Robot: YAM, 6 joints.
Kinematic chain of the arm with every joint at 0, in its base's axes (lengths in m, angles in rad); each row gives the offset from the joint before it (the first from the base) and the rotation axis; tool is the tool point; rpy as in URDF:
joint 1: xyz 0 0 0.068 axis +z
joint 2: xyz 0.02 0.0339 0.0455 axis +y
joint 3: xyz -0.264 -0.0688 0 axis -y
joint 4: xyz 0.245 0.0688 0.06 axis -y
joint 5: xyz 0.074 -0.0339 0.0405 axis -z
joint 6: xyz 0.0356 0 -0.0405 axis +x
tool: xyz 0 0 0 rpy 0 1.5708 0
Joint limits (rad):
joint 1: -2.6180..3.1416
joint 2: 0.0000..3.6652
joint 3: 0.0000..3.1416
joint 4: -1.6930..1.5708
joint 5: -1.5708..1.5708
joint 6: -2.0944..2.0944
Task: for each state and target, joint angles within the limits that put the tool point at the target. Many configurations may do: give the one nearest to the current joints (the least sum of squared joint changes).
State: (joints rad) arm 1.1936 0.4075 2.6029 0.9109 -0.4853 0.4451
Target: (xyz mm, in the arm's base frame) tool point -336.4 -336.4 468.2
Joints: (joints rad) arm 0.8192 0.5379 2.5953 0.7874 -0.4679 0.4451
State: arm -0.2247 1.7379 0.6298 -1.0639 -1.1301 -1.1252
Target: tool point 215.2 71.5 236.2
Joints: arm 0.1738 1.3942 0.9528 -1.0884 -1.2017 -1.1252
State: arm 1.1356 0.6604 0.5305 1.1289 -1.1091 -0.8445
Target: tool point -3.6 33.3 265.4
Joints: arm 0.5567 0.0000 0.0000 1.4245 -1.0114 -0.8445
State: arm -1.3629 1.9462 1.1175 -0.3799 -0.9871 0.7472
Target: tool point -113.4 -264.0 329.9
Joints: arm -2.0807 1.3411 1.1648 -0.4770 -0.9955 0.7472
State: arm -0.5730 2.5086 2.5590 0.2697 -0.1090 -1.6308
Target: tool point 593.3 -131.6 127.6
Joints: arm -0.2263 2.7086 2.2230 0.1561 -0.1375 -1.6308
